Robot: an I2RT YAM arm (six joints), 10 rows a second.
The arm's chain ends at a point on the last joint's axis. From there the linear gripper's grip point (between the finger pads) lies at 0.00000 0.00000 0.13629 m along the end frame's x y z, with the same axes.
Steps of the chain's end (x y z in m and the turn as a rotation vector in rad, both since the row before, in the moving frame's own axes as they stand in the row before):
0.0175 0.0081 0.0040 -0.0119 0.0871 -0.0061
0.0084 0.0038 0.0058 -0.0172 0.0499 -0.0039
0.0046 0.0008 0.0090 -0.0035 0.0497 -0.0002
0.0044 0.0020 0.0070 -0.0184 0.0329 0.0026
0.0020 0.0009 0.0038 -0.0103 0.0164 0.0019
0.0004 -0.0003 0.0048 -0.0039 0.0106 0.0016
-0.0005 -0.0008 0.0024 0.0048 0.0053 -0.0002
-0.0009 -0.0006 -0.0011 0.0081 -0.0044 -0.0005
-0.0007 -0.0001 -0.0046 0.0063 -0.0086 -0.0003
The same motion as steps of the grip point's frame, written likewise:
0.0294 0.0097 0.0035 -0.0119 0.0871 -0.0061
0.0152 0.0061 0.0056 -0.0172 0.0499 -0.0039
0.0114 0.0013 0.0088 -0.0035 0.0497 -0.0002
0.0089 0.0045 0.0069 -0.0184 0.0329 0.0026
0.0042 0.0023 0.0038 -0.0103 0.0164 0.0019
0.0018 0.0002 0.0048 -0.0039 0.0106 0.0016
0.0002 -0.0015 0.0024 0.0048 0.0053 -0.0002
-0.0015 -0.0017 -0.0011 0.0081 -0.0044 -0.0005
-0.0019 -0.0010 -0.0046 0.0063 -0.0086 -0.0003

